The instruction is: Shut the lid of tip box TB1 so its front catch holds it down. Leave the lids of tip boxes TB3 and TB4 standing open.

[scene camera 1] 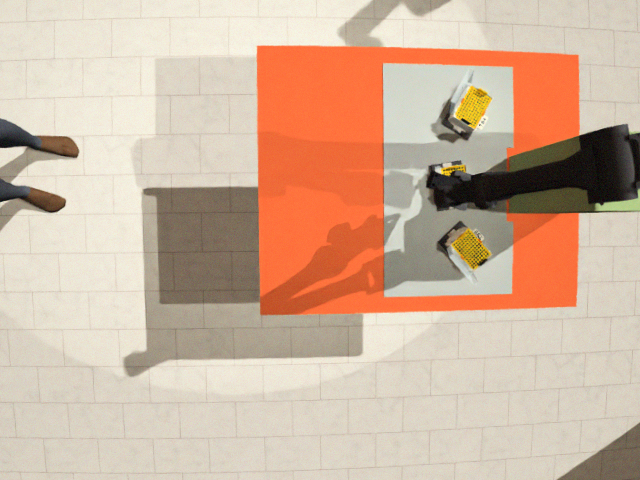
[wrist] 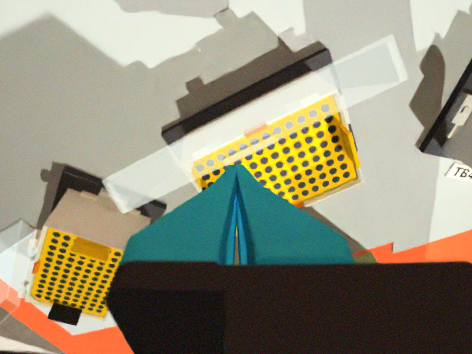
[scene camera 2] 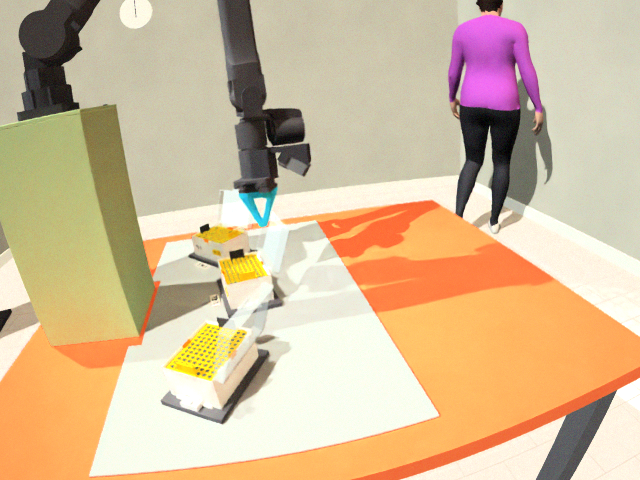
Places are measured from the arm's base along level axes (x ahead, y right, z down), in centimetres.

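Pixels of known places: gripper, fingertip midpoint: (wrist: pixel 236 176) (scene camera 2: pixel 263 226); arm's base at its link origin: (scene camera 2: pixel 51 115).
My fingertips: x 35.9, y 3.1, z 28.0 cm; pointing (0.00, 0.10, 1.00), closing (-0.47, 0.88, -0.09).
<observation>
Ahead of a thing's pixels: the offset from my fingertips to its middle. "pt": to the spot under its first point. Level surfaces: height alone.
TB1, the middle tip box @(dx -5.7, dy +1.2, dz +6.5 cm) (scene camera 1: pixel 453 168) (scene camera 2: pixel 242 269) (wrist: pixel 300 160), has a yellow rack. Its clear lid @(dx +1.0, dy +1.4, dz +2.5 cm) (scene camera 2: pixel 277 250) (wrist: pixel 150 176) stands up at the rear, and in the wrist view overlaps the rear holes. My gripper (scene camera 2: pixel 263 224) (wrist: pixel 236 176) is shut and empty, fingertips above TB1 near the lid's near edge; contact cannot be told. The arm hides it in scene camera 1. TB3 @(dx -6.8, dy -20.4, dz +6.5 cm) (scene camera 1: pixel 470 249) (scene camera 2: pixel 219 246) (wrist: pixel 75 272) and TB4 @(dx -16.4, dy +24.3, dz +6.5 cm) (scene camera 1: pixel 473 107) (scene camera 2: pixel 206 351) have their clear lids open. TB4's dark base @(pt dx -14.0, dy +17.2, dz +12.1 cm) (wrist: pixel 442 134) shows at the wrist view's right edge. TB1's front catch is not clearly visible.
The boxes stand on a grey mat @(dz +12.9 cm) (scene camera 1: pixel 408 103) (scene camera 2: pixel 330 403) on an orange table @(dz +13.2 cm) (scene camera 1: pixel 320 93) (scene camera 2: pixel 465 304). A green pedestal (scene camera 2: pixel 62 232) carries the arm. A person in purple (scene camera 2: pixel 490 67) stands beyond the table.
</observation>
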